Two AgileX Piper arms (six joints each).
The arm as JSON. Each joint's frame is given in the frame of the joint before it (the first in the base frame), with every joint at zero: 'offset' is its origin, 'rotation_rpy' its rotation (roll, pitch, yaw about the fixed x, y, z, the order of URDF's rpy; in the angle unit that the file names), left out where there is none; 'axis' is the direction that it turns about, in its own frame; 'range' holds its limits. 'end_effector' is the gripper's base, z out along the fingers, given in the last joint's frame.
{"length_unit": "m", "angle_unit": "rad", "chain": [
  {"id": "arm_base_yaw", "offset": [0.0, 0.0, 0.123], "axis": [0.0, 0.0, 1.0], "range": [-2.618, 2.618]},
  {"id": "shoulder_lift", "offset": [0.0, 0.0, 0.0], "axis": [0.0, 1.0, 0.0], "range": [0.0, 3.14]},
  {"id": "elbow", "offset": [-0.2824, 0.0, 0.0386], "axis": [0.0, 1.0, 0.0], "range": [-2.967, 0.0]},
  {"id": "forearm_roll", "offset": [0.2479, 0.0, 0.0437], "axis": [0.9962, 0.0, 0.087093], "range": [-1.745, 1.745]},
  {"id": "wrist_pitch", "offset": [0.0, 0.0, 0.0], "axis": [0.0, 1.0, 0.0], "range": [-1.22, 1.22]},
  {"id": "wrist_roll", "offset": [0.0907, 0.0, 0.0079], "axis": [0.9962, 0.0, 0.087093], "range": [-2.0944, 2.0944]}
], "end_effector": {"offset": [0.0, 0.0, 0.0], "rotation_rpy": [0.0, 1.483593, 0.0]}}
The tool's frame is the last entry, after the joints.
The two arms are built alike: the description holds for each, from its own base.
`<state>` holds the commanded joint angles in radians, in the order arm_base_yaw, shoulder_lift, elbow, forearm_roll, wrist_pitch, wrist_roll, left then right.
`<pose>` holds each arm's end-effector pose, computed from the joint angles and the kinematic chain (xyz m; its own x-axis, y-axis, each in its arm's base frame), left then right.
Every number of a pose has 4 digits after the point.
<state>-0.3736 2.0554 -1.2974 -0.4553 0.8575 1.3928 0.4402 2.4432 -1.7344 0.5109 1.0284 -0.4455</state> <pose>0.3464 -0.1683 0.1307 -0.1043 0.9356 -0.3373 0.9938 0.0854 -0.0706 0.3966 0.2289 0.0642 -0.8304 -0.5548 -0.0515 -0.5230 0.7440 0.4159</pose>
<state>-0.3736 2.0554 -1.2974 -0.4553 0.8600 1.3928 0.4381 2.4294 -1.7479 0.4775 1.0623 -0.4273</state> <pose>0.3462 -0.1683 0.1307 -0.1043 0.9358 -0.3369 0.9938 0.0845 -0.0729 0.3976 0.2266 0.0728 -0.8228 -0.5670 -0.0387 -0.5326 0.7455 0.4007</pose>
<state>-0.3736 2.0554 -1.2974 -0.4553 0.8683 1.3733 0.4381 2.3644 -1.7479 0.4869 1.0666 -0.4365</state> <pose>0.3455 -0.1683 0.1308 -0.1236 0.9345 -0.3339 0.9912 0.1000 -0.0871 0.3992 0.2282 0.1028 -0.8160 -0.5686 -0.1041 -0.5583 0.7284 0.3971</pose>
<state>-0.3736 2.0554 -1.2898 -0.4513 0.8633 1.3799 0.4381 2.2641 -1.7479 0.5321 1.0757 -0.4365</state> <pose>0.3443 -0.1674 0.1290 -0.1167 0.9370 -0.3293 0.9919 0.0935 -0.0856 0.3974 0.2311 0.1504 -0.8153 -0.5430 -0.2008 -0.5729 0.7065 0.4154</pose>
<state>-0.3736 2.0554 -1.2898 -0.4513 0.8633 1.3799 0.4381 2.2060 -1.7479 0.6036 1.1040 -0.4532</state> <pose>0.3443 -0.1674 0.1290 -0.1167 0.9370 -0.3293 0.9919 0.0935 -0.0856 0.3917 0.2345 0.1797 -0.8130 -0.5253 -0.2511 -0.5772 0.6705 0.4661</pose>
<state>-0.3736 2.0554 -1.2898 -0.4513 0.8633 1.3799 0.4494 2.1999 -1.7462 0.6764 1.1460 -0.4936</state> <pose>0.3443 -0.1674 0.1290 -0.1167 0.9370 -0.3293 0.9919 0.0935 -0.0856 0.3838 0.2428 0.1854 -0.8000 -0.5438 -0.2536 -0.5857 0.6157 0.5272</pose>
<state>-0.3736 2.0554 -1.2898 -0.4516 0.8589 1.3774 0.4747 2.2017 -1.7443 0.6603 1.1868 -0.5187</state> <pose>0.3447 -0.1675 0.1290 -0.1194 0.9364 -0.3301 0.9918 0.0974 -0.0825 0.3740 0.2504 0.1835 -0.7605 -0.6067 -0.2317 -0.6225 0.5794 0.5261</pose>
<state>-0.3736 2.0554 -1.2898 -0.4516 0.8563 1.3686 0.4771 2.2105 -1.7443 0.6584 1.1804 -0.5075</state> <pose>0.3450 -0.1675 0.1290 -0.1282 0.9353 -0.3298 0.9908 0.1065 -0.0830 0.3745 0.2516 0.1794 -0.7681 -0.6007 -0.2216 -0.6126 0.5889 0.5272</pose>
